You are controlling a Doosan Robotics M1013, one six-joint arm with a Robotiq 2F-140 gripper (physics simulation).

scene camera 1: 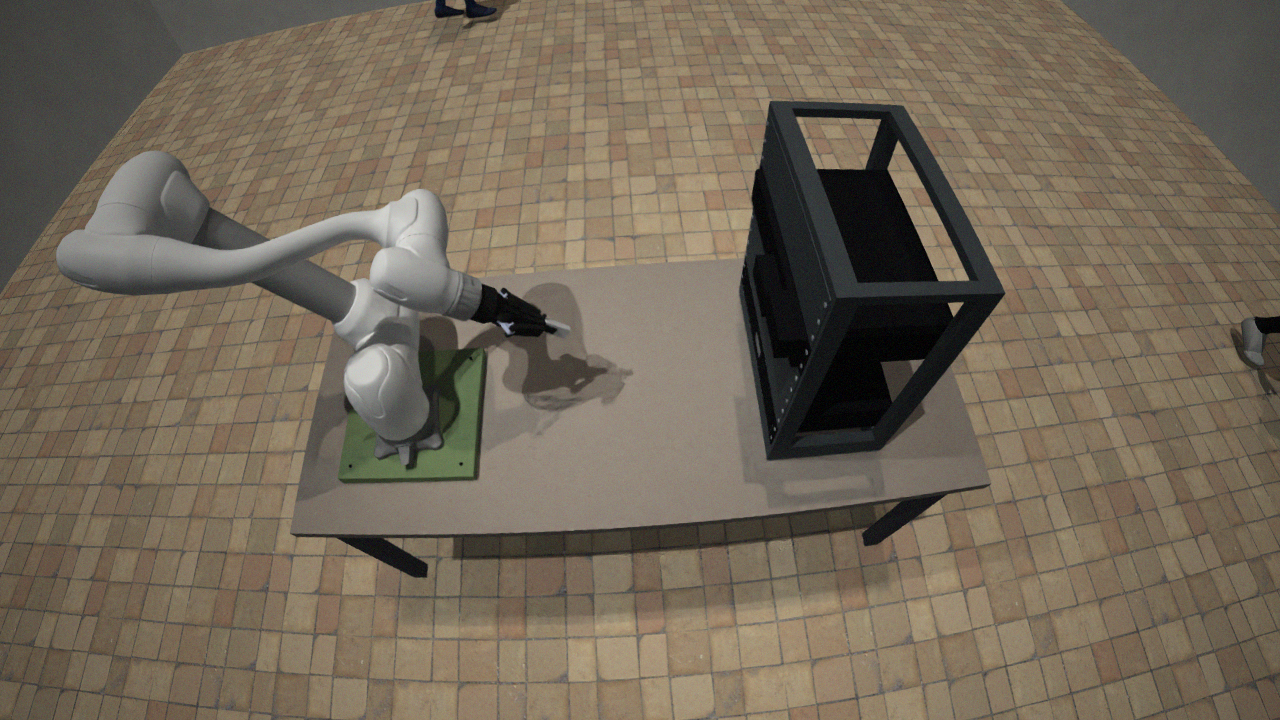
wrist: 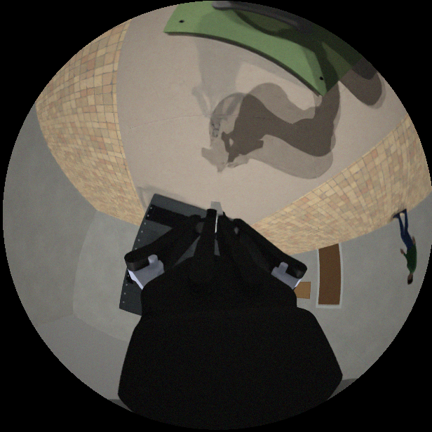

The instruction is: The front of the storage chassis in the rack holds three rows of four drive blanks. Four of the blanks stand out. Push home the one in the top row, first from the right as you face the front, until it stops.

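Observation:
The dark rack stands on the right part of the table in the scene view, its front turned toward the arm. The storage chassis is a black box inside it; dark parts stand out at the rack's front, but single drive blanks cannot be told apart. In the wrist view the gripper covers much of the rack's front, and the blanks do not show. My gripper is shut and empty, with pale fingertips together. It hangs above the table between the arm's base and the rack, well apart from the rack.
The arm stands on a green base plate at the left of the table. A lower black unit sits in the rack. A person stands far off on the tiled floor.

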